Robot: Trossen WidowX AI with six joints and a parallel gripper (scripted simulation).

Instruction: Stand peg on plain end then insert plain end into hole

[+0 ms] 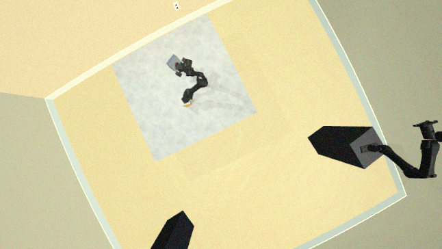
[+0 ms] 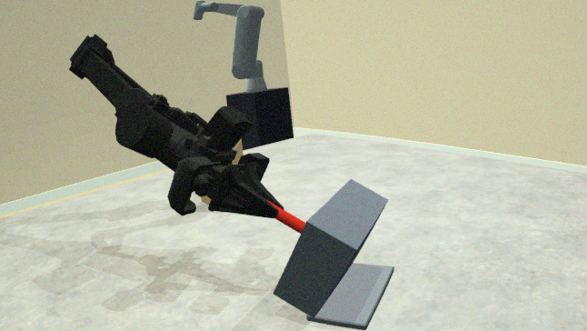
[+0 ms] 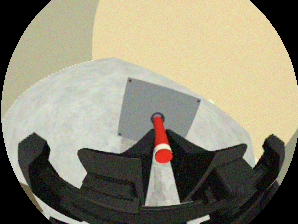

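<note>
Now: gripper tip 60 mm short of the grey sloped panel, 40 mm above it and 20 mm to the right of it. The rest, counted from my gripper tip: red peg: 10 mm behind, 10 mm above; then flat base plate: 100 mm below, 90 mm ahead, 30 mm to the left.
</note>
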